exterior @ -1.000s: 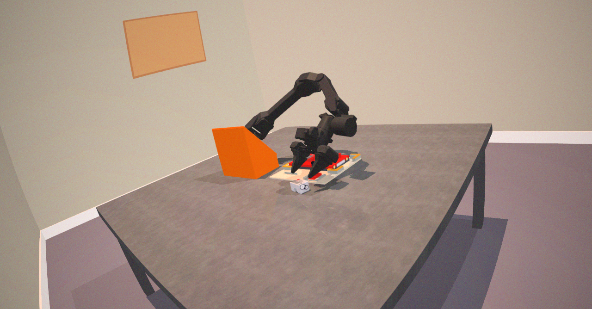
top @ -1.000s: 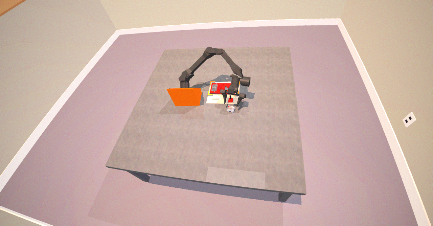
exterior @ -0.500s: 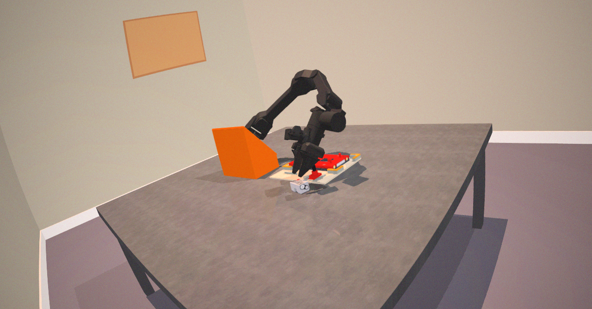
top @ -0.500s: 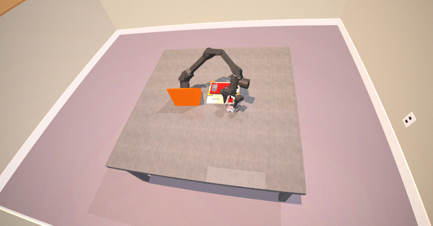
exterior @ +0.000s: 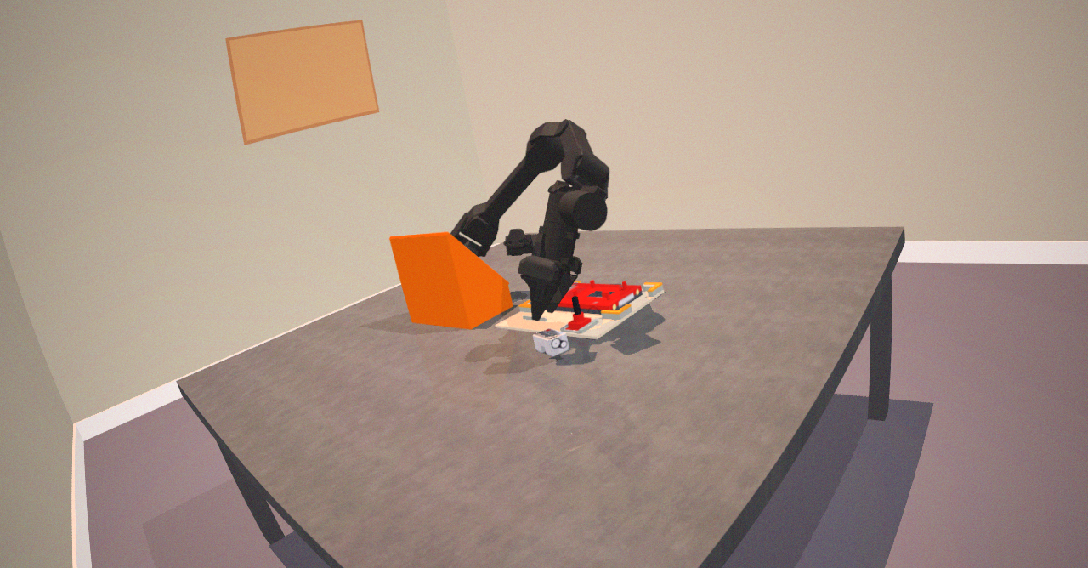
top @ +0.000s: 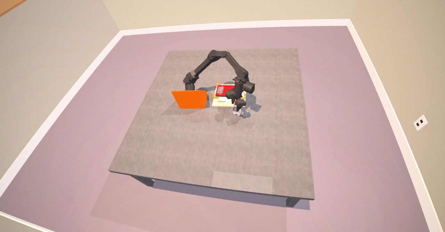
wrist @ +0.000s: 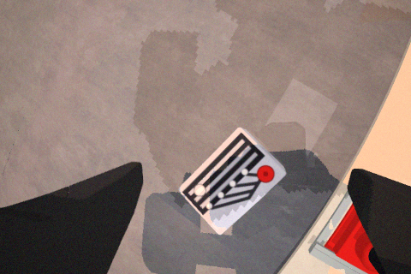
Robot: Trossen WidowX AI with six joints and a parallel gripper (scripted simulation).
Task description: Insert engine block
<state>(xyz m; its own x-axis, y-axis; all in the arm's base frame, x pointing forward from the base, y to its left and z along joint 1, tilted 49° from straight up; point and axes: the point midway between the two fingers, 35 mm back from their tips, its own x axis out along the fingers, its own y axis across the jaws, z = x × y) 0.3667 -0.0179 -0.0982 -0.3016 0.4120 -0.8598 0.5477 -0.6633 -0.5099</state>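
Now: gripper tip 50 mm above the engine block, 10 mm to the left of it and 10 mm short of it. The rest, counted from my gripper tip: pale plate (170 mm to the left, 70 mm behind, 50 mm below).
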